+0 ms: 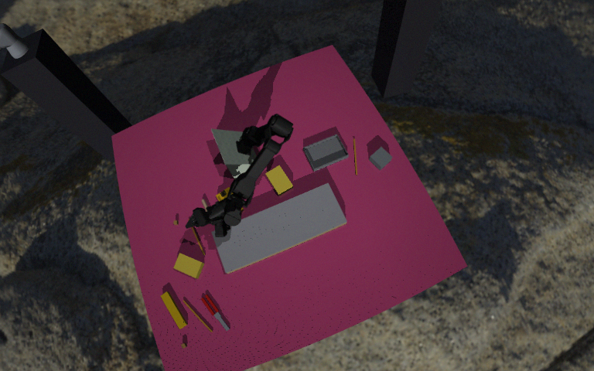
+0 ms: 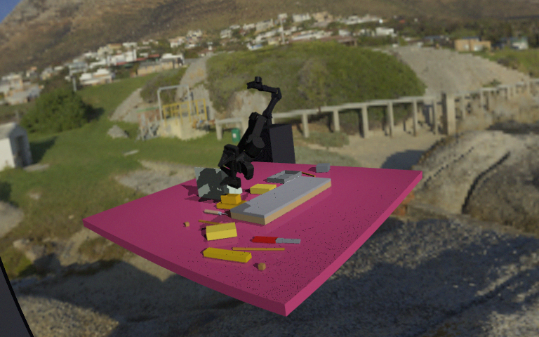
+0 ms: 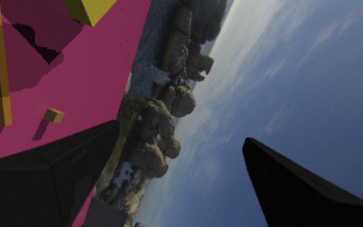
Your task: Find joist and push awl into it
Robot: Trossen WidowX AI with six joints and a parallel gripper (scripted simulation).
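My gripper tip is 15 cm above the stud finder, 14 cm past it and 12 cm to the right of it. Also, from my gripper tip: grey cube: 81 cm to the left, 17 cm below, 12 cm behind; then grey tray: 59 cm to the left, 22 cm behind, 18 cm below; then awl: 18 cm below, 10 cm behind, 3 cm to the left.
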